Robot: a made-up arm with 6 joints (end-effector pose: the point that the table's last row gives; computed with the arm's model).
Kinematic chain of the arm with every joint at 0, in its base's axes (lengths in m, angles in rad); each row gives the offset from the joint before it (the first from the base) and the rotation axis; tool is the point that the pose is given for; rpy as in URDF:
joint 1: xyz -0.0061 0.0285 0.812 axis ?
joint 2: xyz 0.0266 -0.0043 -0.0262 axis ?
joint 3: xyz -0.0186 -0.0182 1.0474 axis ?
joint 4: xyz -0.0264 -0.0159 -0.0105 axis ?
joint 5: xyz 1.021 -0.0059 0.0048 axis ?
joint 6: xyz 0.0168 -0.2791 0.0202 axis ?
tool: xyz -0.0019 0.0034 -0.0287 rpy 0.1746 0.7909 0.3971
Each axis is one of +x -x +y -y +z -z.
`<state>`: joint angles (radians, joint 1 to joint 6).
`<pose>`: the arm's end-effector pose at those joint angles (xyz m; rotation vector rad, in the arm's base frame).
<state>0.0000 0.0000 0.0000 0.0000 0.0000 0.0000</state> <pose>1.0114 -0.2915 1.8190 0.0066 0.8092 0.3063</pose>
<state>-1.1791 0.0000 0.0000 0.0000 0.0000 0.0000</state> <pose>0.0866 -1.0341 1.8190 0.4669 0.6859 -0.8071</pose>
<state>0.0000 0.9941 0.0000 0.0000 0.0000 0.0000</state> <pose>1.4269 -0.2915 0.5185 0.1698 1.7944 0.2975</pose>
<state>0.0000 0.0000 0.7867 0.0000 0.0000 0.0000</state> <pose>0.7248 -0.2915 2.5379 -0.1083 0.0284 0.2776</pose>
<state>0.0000 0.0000 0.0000 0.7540 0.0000 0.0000</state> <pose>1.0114 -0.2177 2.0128 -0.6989 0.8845 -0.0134</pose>
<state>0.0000 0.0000 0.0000 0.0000 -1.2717 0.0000</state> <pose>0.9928 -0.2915 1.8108 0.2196 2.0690 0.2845</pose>
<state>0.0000 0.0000 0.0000 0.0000 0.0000 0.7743</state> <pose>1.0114 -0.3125 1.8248 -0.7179 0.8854 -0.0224</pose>
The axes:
joint 1: +z
joint 2: +y
joint 3: -y
joint 4: -x
joint 5: -y
joint 6: -x

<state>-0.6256 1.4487 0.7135 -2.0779 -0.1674 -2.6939</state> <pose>1.3489 -0.8857 0.0453 -1.0693 1.6974 -0.1568</pose>
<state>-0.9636 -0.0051 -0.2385 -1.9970 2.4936 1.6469</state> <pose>0.5716 -0.6407 1.3207 -1.4056 -0.4567 2.4933</pose>
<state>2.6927 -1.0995 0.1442 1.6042 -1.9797 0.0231</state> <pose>0.7812 -0.3125 2.2609 -0.8936 0.9937 1.0341</pose>
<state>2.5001 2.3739 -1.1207 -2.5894 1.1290 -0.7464</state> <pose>-0.0200 -0.1803 0.5451 -0.5110 -0.3069 0.2715</pose>
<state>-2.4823 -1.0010 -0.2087 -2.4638 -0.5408 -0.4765</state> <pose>0.1288 -0.0881 1.9286 0.4126 -1.0172 0.5805</pose>
